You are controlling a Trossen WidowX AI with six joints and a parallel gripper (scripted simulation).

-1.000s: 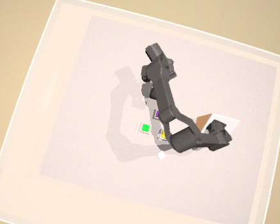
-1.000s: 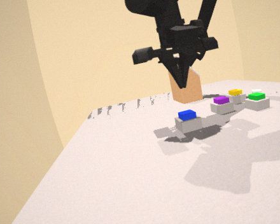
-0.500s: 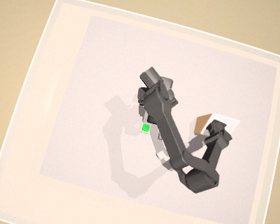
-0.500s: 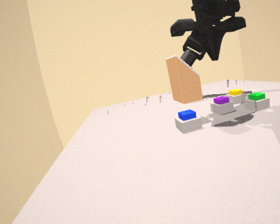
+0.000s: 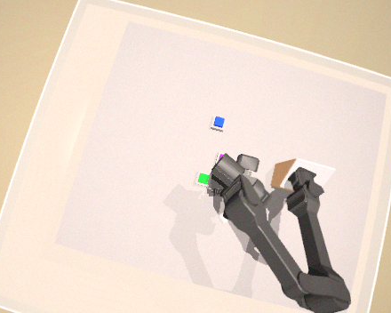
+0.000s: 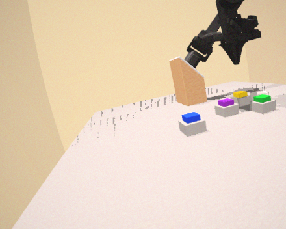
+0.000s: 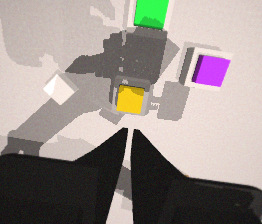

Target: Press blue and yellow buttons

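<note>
Now: the yellow button 9 cm below my gripper tip. From my gripper tip the other things lie so: green button: 10 cm ahead, 1 cm to the left, 9 cm below; small white block: 2 cm behind, 10 cm to the left, 12 cm below; purple button: 6 cm ahead, 8 cm to the right, 9 cm below.
</note>
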